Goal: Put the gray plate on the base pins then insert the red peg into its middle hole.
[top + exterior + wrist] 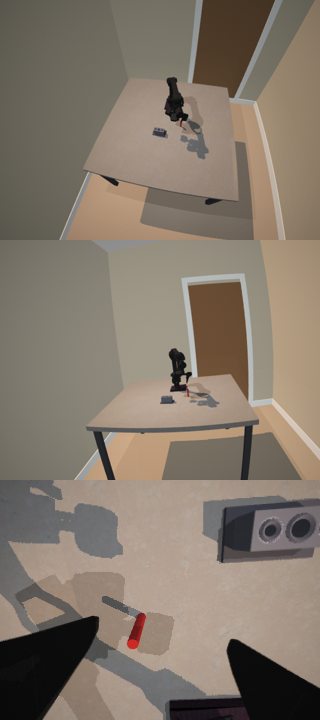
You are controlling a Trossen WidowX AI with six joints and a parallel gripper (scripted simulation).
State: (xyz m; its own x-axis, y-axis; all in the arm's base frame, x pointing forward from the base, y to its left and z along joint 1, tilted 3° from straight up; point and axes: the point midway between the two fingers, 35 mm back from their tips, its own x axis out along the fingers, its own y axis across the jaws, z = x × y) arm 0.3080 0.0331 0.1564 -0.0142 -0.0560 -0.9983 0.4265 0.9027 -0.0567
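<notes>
My gripper tip is now 110 mm above the red peg, 50 mm to the right of it and 40 mm past it. From my gripper tip the other things lie so: gray plate (150 mm to the right, 110 mm below, 30 mm ahead); then base (150 mm to the right, 140 mm below, 30 mm ahead).
</notes>
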